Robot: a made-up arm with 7 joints. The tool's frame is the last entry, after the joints. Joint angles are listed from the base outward.
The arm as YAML. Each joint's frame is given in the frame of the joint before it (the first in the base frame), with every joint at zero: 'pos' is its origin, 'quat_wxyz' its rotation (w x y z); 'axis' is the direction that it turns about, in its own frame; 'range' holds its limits. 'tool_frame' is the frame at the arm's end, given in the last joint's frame.
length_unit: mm
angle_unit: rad
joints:
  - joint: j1
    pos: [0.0, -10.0, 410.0]
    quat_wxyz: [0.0, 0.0, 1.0, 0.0]
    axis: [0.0, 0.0, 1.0]
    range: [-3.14, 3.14]
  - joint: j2
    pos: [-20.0, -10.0, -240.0]
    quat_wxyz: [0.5, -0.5, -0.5, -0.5]
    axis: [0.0, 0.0, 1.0]
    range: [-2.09, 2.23]
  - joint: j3
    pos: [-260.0, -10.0, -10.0]
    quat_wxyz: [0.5, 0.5, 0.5, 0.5]
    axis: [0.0, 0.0, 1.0]
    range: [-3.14, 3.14]
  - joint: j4
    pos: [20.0, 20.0, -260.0]
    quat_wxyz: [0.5, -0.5, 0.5, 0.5]
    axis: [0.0, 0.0, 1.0]
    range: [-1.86, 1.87]
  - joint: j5
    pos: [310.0, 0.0, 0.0]
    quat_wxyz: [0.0, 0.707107, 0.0, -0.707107]
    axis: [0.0, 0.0, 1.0]
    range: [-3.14, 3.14]
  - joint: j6
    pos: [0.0, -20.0, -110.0]
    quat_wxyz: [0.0, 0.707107, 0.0, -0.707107]
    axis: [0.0, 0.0, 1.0]
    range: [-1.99, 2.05]
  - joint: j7
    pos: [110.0, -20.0, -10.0]
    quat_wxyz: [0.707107, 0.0, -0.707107, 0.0]
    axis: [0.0, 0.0, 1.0]
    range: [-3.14, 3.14]
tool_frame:
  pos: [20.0, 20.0, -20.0]
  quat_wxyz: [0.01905, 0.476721, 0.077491, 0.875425]
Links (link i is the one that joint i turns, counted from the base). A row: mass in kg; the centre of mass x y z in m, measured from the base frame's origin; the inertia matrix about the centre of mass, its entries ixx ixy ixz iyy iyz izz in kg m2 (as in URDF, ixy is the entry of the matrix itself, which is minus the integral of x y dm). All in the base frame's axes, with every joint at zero. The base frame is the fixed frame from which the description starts. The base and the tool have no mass.
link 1: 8; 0.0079 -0.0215 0.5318; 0.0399 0.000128 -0.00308 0.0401 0.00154 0.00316
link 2: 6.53; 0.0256 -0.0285 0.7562; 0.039 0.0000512 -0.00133 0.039 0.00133 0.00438
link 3: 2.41; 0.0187 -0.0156 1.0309; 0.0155 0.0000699 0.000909 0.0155 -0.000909 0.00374
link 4: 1.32; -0.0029 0.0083 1.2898; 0.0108 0 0 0.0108 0 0.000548
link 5: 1.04; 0.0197 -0.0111 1.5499; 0.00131 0 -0.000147 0.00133 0 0.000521
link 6: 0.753; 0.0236 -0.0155 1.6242; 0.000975 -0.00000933 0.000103 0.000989 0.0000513 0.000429
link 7: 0.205; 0.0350 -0.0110 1.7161; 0.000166 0 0 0.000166 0 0.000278
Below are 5 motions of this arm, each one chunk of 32 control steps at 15 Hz.
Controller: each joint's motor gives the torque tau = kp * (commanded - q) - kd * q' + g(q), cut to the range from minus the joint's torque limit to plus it. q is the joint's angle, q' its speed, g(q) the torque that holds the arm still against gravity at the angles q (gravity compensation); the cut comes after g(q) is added. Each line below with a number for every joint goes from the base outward.
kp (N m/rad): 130 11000 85 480 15 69 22
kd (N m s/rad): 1.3 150 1.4 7 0.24 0.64 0.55
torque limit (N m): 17 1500 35 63 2.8 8.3 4.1
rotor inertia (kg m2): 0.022 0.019 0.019 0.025 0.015 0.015 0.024
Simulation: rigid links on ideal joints. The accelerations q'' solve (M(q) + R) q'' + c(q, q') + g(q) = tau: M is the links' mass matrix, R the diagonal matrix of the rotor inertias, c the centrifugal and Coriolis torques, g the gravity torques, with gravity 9.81 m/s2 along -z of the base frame. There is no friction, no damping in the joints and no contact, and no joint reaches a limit. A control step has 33 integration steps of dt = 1/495 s. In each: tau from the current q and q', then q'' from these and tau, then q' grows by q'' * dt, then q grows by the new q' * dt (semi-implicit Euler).
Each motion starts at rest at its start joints. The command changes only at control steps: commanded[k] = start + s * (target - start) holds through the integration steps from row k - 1 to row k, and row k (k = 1, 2, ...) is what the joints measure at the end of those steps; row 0 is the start. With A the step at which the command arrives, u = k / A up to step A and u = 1 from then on. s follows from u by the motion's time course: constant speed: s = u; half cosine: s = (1 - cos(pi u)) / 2; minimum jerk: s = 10 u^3 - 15 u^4 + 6 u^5; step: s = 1 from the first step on.
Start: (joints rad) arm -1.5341 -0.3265 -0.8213 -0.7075 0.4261 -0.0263 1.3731
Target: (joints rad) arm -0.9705 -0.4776 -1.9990 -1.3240 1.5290 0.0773 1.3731
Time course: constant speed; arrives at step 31
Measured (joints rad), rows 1 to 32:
1: -1.5093 -0.3316 -0.8642 -0.7306 0.4620 -0.0233 1.3721
2: -1.4930 -0.3368 -0.8935 -0.7545 0.5136 -0.0217 1.3733
3: -1.4738 -0.3415 -0.9347 -0.7723 0.5440 -0.0172 1.3738
4: -1.4562 -0.3462 -0.9760 -0.7909 0.5738 -0.0131 1.3728
5: -1.4408 -0.3511 -1.0135 -0.8120 0.6140 -0.0105 1.3729
6: -1.4239 -0.3560 -1.0523 -0.8321 0.6512 -0.0071 1.3734
7: -1.4051 -0.3608 -1.0918 -0.8513 0.6844 -0.0033 1.3732
8: -1.3859 -0.3656 -1.1292 -0.8711 0.7199 0.0000 1.3730
9: -1.3665 -0.3705 -1.1656 -0.8911 0.7565 0.0032 1.3732
10: -1.3471 -0.3754 -1.2028 -0.9108 0.7917 0.0066 1.3732
11: -1.3283 -0.3802 -1.2409 -0.9305 0.8268 0.0101 1.3731
12: -1.3106 -0.3851 -1.2794 -0.9505 0.8626 0.0135 1.3731
13: -1.2934 -0.3899 -1.3184 -0.9705 0.8985 0.0169 1.3732
14: -1.2760 -0.3948 -1.3577 -0.9904 0.9341 0.0205 1.3732
15: -1.2581 -0.3996 -1.3966 -1.0103 0.9697 0.0240 1.3731
16: -1.2397 -0.4045 -1.4348 -1.0302 1.0053 0.0274 1.3731
17: -1.2207 -0.4093 -1.4723 -1.0500 1.0408 0.0308 1.3731
18: -1.2015 -0.4142 -1.5097 -1.0698 1.0763 0.0342 1.3731
19: -1.1826 -0.4191 -1.5473 -1.0897 1.1118 0.0376 1.3731
20: -1.1642 -0.4240 -1.5853 -1.1096 1.1474 0.0410 1.3731
21: -1.1463 -0.4288 -1.6238 -1.1296 1.1830 0.0445 1.3731
22: -1.1286 -0.4337 -1.6627 -1.1495 1.2186 0.0480 1.3731
23: -1.1109 -0.4385 -1.7016 -1.1695 1.2542 0.0515 1.3731
24: -1.0928 -0.4434 -1.7402 -1.1894 1.2898 0.0550 1.3731
25: -1.0743 -0.4483 -1.7783 -1.2093 1.3253 0.0584 1.3731
26: -1.0555 -0.4532 -1.8159 -1.2291 1.3609 0.0618 1.3731
27: -1.0367 -0.4580 -1.8535 -1.2490 1.3964 0.0652 1.3731
28: -1.0181 -0.4629 -1.8912 -1.2689 1.4320 0.0686 1.3731
29: -0.9999 -0.4678 -1.9294 -1.2888 1.4675 0.0720 1.3731
30: -0.9819 -0.4727 -1.9679 -1.3087 1.5031 0.0755 1.3731
31: -0.9641 -0.4775 -2.0066 -1.3286 1.5386 0.0789 1.3731
32: -0.9731 -0.4775 -2.0118 -1.3212 1.5347 0.0782 1.3731

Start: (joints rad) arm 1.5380 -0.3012 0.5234 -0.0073 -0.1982 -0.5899 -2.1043
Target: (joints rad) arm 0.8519 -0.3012 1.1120 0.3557 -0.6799 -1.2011 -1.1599
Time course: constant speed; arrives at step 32
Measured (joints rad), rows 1 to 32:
1: 1.5209 -0.3011 0.5460 0.0035 -0.2116 -0.6152 -2.0755
2: 1.4837 -0.3009 0.5633 0.0190 -0.2319 -0.6320 -2.0393
3: 1.4559 -0.3010 0.5806 0.0312 -0.2515 -0.6511 -2.0120
4: 1.4458 -0.3009 0.6001 0.0409 -0.2635 -0.6707 -1.9834
5: 1.4292 -0.3010 0.6186 0.0505 -0.2732 -0.6902 -1.9527
6: 1.4008 -0.3010 0.6367 0.0631 -0.2909 -0.7090 -1.9234
7: 1.3755 -0.3010 0.6554 0.0760 -0.3102 -0.7277 -1.8943
8: 1.3580 -0.3010 0.6738 0.0864 -0.3233 -0.7471 -1.8646
9: 1.3396 -0.3010 0.6921 0.0966 -0.3355 -0.7665 -1.8350
10: 1.3158 -0.3010 0.7106 0.1085 -0.3517 -0.7854 -1.8055
11: 1.2920 -0.3010 0.7293 0.1207 -0.3688 -0.8044 -1.7761
12: 1.2720 -0.3010 0.7477 0.1317 -0.3833 -0.8236 -1.7465
13: 1.2521 -0.3011 0.7660 0.1425 -0.3969 -0.8428 -1.7170
14: 1.2299 -0.3011 0.7845 0.1540 -0.4123 -0.8619 -1.6875
15: 1.2073 -0.3011 0.8031 0.1658 -0.4283 -0.8809 -1.6580
16: 1.1863 -0.3011 0.8216 0.1770 -0.4433 -0.9001 -1.6285
17: 1.1656 -0.3011 0.8399 0.1881 -0.4577 -0.9192 -1.5990
18: 1.1439 -0.3011 0.8584 0.1995 -0.4728 -0.9383 -1.5695
19: 1.1220 -0.3011 0.8770 0.2110 -0.4883 -0.9574 -1.5399
20: 1.1007 -0.3011 0.8954 0.2224 -0.5034 -0.9765 -1.5104
21: 1.0796 -0.3011 0.9139 0.2336 -0.5182 -0.9957 -1.4809
22: 1.0581 -0.3011 0.9323 0.2450 -0.5332 -1.0148 -1.4514
23: 1.0365 -0.3011 0.9508 0.2564 -0.5485 -1.0339 -1.4219
24: 1.0151 -0.3011 0.9693 0.2678 -0.5636 -1.0530 -1.3924
25: 0.9938 -0.3012 0.9877 0.2791 -0.5785 -1.0721 -1.3629
26: 0.9724 -0.3012 1.0062 0.2905 -0.5936 -1.0912 -1.3334
27: 0.9509 -0.3012 1.0246 0.3019 -0.6087 -1.1103 -1.3039
28: 0.9295 -0.3012 1.0430 0.3132 -0.6238 -1.1294 -1.2743
29: 0.9081 -0.3012 1.0615 0.3246 -0.6388 -1.1485 -1.2448
30: 0.8867 -0.3012 1.0799 0.3359 -0.6539 -1.1676 -1.2153
31: 0.8653 -0.3012 1.0983 0.3473 -0.6689 -1.1867 -1.1858
32: 0.8438 -0.3012 1.1167 0.3587 -0.6840 -1.2058 -1.1563

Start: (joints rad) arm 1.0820 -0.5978 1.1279 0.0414 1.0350 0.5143 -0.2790
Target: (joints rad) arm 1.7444 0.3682 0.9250 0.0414 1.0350 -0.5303 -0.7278
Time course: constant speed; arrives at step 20
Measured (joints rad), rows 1 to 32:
1: 1.1203 -0.5423 1.1348 0.0755 1.0623 0.4174 -0.2992
2: 1.1602 -0.4960 1.1169 0.0655 0.9837 0.3795 -0.3316
3: 1.2216 -0.4472 1.1103 0.0627 1.0281 0.3224 -0.3519
4: 1.2725 -0.3992 1.1018 0.0565 1.0490 0.2678 -0.3718
5: 1.2950 -0.3508 1.0918 0.0584 1.0297 0.2165 -0.3955
6: 1.3014 -0.3024 1.0804 0.0657 1.0210 0.1664 -0.4187
7: 1.3379 -0.2541 1.0697 0.0659 1.0199 0.1123 -0.4410
8: 1.3908 -0.2062 1.0625 0.0553 1.0295 0.0553 -0.4634
9: 1.4123 -0.1582 1.0548 0.0555 1.0371 0.0024 -0.4856
10: 1.4303 -0.1099 1.0449 0.0599 1.0237 -0.0516 -0.5084
11: 1.4529 -0.0621 1.0378 0.0539 1.0265 -0.1067 -0.5310
12: 1.4709 -0.0139 1.0306 0.0545 1.0375 -0.1565 -0.5528
13: 1.4977 0.0344 1.0221 0.0585 1.0335 -0.2042 -0.5750
14: 1.5294 0.0826 1.0120 0.0601 1.0330 -0.2531 -0.5975
15: 1.5630 0.1310 1.0014 0.0619 1.0361 -0.3028 -0.6198
16: 1.5982 0.1793 0.9907 0.0635 1.0353 -0.3528 -0.6422
17: 1.6330 0.2276 0.9800 0.0645 1.0347 -0.4034 -0.6646
18: 1.6671 0.2758 0.9694 0.0652 1.0353 -0.4542 -0.6870
19: 1.7011 0.3241 0.9589 0.0657 1.0352 -0.5053 -0.7094
20: 1.7350 0.3724 0.9484 0.0661 1.0350 -0.5565 -0.7318
21: 1.7768 0.3673 0.9234 0.0407 1.0425 -0.5219 -0.7339
22: 1.7701 0.3681 0.9254 0.0446 1.0306 -0.5290 -0.7235
23: 1.7431 0.3685 0.9271 0.0441 1.0354 -0.5310 -0.7276
24: 1.7244 0.3680 0.9224 0.0366 1.0366 -0.5313 -0.7290
25: 1.7224 0.3682 0.9236 0.0383 1.0326 -0.5318 -0.7279
26: 1.7406 0.3682 0.9244 0.0403 1.0346 -0.5305 -0.7279
27: 1.7589 0.3682 0.9261 0.0437 1.0361 -0.5294 -0.7277
28: 1.7625 0.3682 0.9266 0.0445 1.0356 -0.5291 -0.7275
29: 1.7504 0.3682 0.9256 0.0426 1.0352 -0.5299 -0.7276
30: 1.7349 0.3682 0.9244 0.0400 1.0348 -0.5309 -0.7279
31: 1.7297 0.3682 0.9238 0.0389 1.0344 -0.5312 -0.7281
32: 1.7376 0.3682 0.9244 0.0401 1.0346 -0.5307 -0.7280

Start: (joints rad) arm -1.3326 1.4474 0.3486 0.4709 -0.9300 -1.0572 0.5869
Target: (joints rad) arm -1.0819 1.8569 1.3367 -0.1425 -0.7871 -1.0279 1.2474
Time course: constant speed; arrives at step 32
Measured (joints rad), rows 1 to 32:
1: -1.3343 1.4605 0.3867 0.4542 -0.9242 -1.0543 0.6066
2: -1.3317 1.4734 0.4138 0.4355 -0.9167 -1.0532 0.6319
3: -1.3257 1.4861 0.4454 0.4151 -0.9142 -1.0529 0.6513
4: -1.3159 1.4989 0.4763 0.3964 -0.9089 -1.0518 0.6712
5: -1.3026 1.5117 0.5077 0.3775 -0.9046 -1.0510 0.6924
6: -1.2871 1.5245 0.5396 0.3585 -0.9007 -1.0502 0.7131
7: -1.2709 1.5373 0.5713 0.3399 -0.8963 -1.0493 0.7337
8: -1.2557 1.5502 0.6028 0.3211 -0.8922 -1.0484 0.7545
9: -1.2428 1.5630 0.6340 0.3023 -0.8881 -1.0476 0.7752
10: -1.2332 1.5758 0.6649 0.2834 -0.8836 -1.0467 0.7959
11: -1.2270 1.5886 0.6956 0.2642 -0.8791 -1.0458 0.8165
12: -1.2240 1.6014 0.7261 0.2449 -0.8744 -1.0448 0.8371
13: -1.2231 1.6142 0.7565 0.2255 -0.8696 -1.0439 0.8576
14: -1.2229 1.6271 0.7871 0.2059 -0.8647 -1.0430 0.8782
15: -1.2221 1.6399 0.8179 0.1864 -0.8598 -1.0421 0.8987
16: -1.2194 1.6527 0.8489 0.1669 -0.8551 -1.0412 0.9193
17: -1.2138 1.6656 0.8802 0.1477 -0.8505 -1.0403 0.9399
18: -1.2050 1.6784 0.9117 0.1285 -0.8461 -1.0394 0.9606
19: -1.1934 1.6912 0.9434 0.1096 -0.8419 -1.0385 0.9812
20: -1.1797 1.7041 0.9752 0.0908 -0.8379 -1.0376 1.0019
21: -1.1652 1.7169 1.0070 0.0721 -0.8340 -1.0367 1.0226
22: -1.1511 1.7298 1.0389 0.0533 -0.8301 -1.0357 1.0433
23: -1.1386 1.7426 1.0708 0.0344 -0.8261 -1.0348 1.0640
24: -1.1287 1.7555 1.1026 0.0153 -0.8220 -1.0340 1.0847
25: -1.1216 1.7683 1.1345 -0.0041 -0.8178 -1.0331 1.1053
26: -1.1172 1.7811 1.1664 -0.0238 -0.8133 -1.0323 1.1259
27: -1.1148 1.7940 1.1983 -0.0437 -0.8087 -1.0314 1.1465
28: -1.1132 1.8068 1.2301 -0.0636 -0.8041 -1.0306 1.1672
29: -1.1112 1.8196 1.2619 -0.0837 -0.7994 -1.0299 1.1878
30: -1.1077 1.8324 1.2936 -0.1036 -0.7948 -1.0291 1.2084
31: -1.1018 1.8452 1.3252 -0.1234 -0.7904 -1.0283 1.2291
32: -1.0932 1.8580 1.3567 -0.1429 -0.7862 -1.0275 1.2497

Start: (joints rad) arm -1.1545 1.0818 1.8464 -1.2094 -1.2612 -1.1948 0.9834
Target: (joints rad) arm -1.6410 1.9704 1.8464 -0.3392 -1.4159 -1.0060 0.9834
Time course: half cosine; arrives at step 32
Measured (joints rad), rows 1 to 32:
1: -1.1552 1.0839 1.8452 -1.2066 -1.2616 -1.1942 0.9835
2: -1.1579 1.0903 1.8440 -1.1992 -1.2638 -1.1927 0.9837
3: -1.1634 1.1009 1.8462 -1.1880 -1.2671 -1.1901 0.9838
4: -1.1718 1.1157 1.8514 -1.1730 -1.2700 -1.1865 0.9838
5: -1.1827 1.1344 1.8562 -1.1542 -1.2737 -1.1821 0.9837
6: -1.1956 1.1568 1.8585 -1.1316 -1.2785 -1.1770 0.9837
7: -1.2105 1.1828 1.8589 -1.1056 -1.2839 -1.1712 0.9839
8: -1.2276 1.2121 1.8595 -1.0764 -1.2898 -1.1647 0.9839
9: -1.2467 1.2445 1.8618 -1.0444 -1.2961 -1.1575 0.9840
10: -1.2675 1.2795 1.8652 -1.0100 -1.3027 -1.1496 0.9840
11: -1.2892 1.3170 1.8682 -0.9734 -1.3097 -1.1413 0.9839
12: -1.3115 1.3565 1.8700 -0.9347 -1.3172 -1.1326 0.9840
13: -1.3344 1.3976 1.8714 -0.8946 -1.3250 -1.1237 0.9840
14: -1.3578 1.4399 1.8733 -0.8533 -1.3329 -1.1144 0.9840
15: -1.3816 1.4831 1.8758 -0.8114 -1.3408 -1.1049 0.9840
16: -1.4056 1.5268 1.8781 -0.7692 -1.3487 -1.0954 0.9840
17: -1.4297 1.5704 1.8796 -0.7270 -1.3566 -1.0859 0.9839
18: -1.4538 1.6136 1.8803 -0.6853 -1.3643 -1.0766 0.9839
19: -1.4777 1.6560 1.8810 -0.6445 -1.3717 -1.0674 0.9839
20: -1.5012 1.6971 1.8815 -0.6049 -1.3787 -1.0586 0.9838
21: -1.5239 1.7366 1.8813 -0.5670 -1.3853 -1.0502 0.9838
22: -1.5453 1.7740 1.8804 -0.5311 -1.3914 -1.0423 0.9837
23: -1.5652 1.8091 1.8790 -0.4974 -1.3970 -1.0350 0.9837
24: -1.5831 1.8414 1.8773 -0.4663 -1.4019 -1.0283 0.9836
25: -1.5987 1.8706 1.8750 -0.4380 -1.4063 -1.0223 0.9835
26: -1.6119 1.8965 1.8721 -0.4129 -1.4099 -1.0172 0.9835
27: -1.6226 1.9189 1.8689 -0.3911 -1.4129 -1.0130 0.9834
28: -1.6309 1.9374 1.8654 -0.3729 -1.4151 -1.0096 0.9834
29: -1.6369 1.9519 1.8615 -0.3585 -1.4165 -1.0072 0.9834
30: -1.6409 1.9623 1.8574 -0.3480 -1.4172 -1.0058 0.9833
31: -1.6429 1.9686 1.8531 -0.3417 -1.4171 -1.0053 0.9833
32: -1.6432 1.9705 1.8487 -0.3395 -1.4161 -1.0058 0.9833

